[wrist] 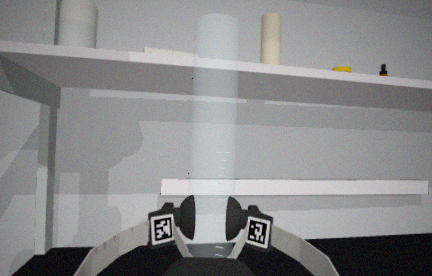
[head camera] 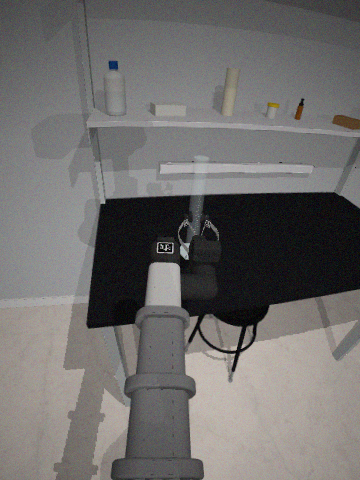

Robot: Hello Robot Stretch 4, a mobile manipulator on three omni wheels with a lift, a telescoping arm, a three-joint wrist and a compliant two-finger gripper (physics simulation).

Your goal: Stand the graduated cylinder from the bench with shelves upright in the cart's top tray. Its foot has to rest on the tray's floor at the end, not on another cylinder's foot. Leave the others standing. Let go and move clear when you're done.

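Frame: origin at the robot's base, x right, y ahead, z up, level; metres.
Seen in the pictures: end effector, tool point: [wrist: 210, 215] [head camera: 195, 216].
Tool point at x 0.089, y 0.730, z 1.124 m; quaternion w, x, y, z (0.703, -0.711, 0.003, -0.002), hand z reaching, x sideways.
Note:
Pixels of each thing's top centre, then the offset from my tool point to it. "spot": a spot on its surface instead. Level surfaces: height alone.
- graduated cylinder, middle of its top: [wrist: 217, 20] [head camera: 201, 158] dx +0.000, dy +0.023, dz +0.175 m
- black bench top, its level: dz -0.237 m
- blue-capped bottle, middle of its top: [head camera: 113, 60] dx -0.297, dy +0.356, dz +0.397 m
- white box, middle of its top: [wrist: 169, 56] [head camera: 167, 103] dx -0.104, dy +0.399, dz +0.260 m
- cream cylinder, middle of its top: [wrist: 271, 17] [head camera: 233, 68] dx +0.147, dy +0.473, dz +0.397 m
- white rail, surface spot: [wrist: 300, 187] [head camera: 237, 168] spot: dx +0.277, dy +0.596, dz -0.064 m
- black stool, middle of its top: [head camera: 237, 293] dx +0.297, dy +0.187, dz -0.592 m
The graduated cylinder [head camera: 198, 187] [wrist: 215, 125] is tall, clear and pale blue, with white scale marks. It stands about upright between the fingers, over the black bench top [head camera: 135, 220]. My gripper [head camera: 197, 219] [wrist: 210, 218] is shut on its tube, one dark pad on each side, well below the rim. The cylinder's foot is mostly hidden behind the wrist in the head view; a pale edge of it shows beside the wrist, and it appears raised off the bench. The cart and its top tray do not show in either view.
The shelf [head camera: 200, 122] [wrist: 150, 65] crosses behind the cylinder, carrying a blue-capped bottle [head camera: 115, 92], a white box [head camera: 169, 110], a cream cylinder [head camera: 230, 92] [wrist: 271, 40] and small bottles. A white rail [head camera: 235, 168] [wrist: 300, 187] runs below. A black stool [head camera: 242, 315] stands under the bench's front edge.

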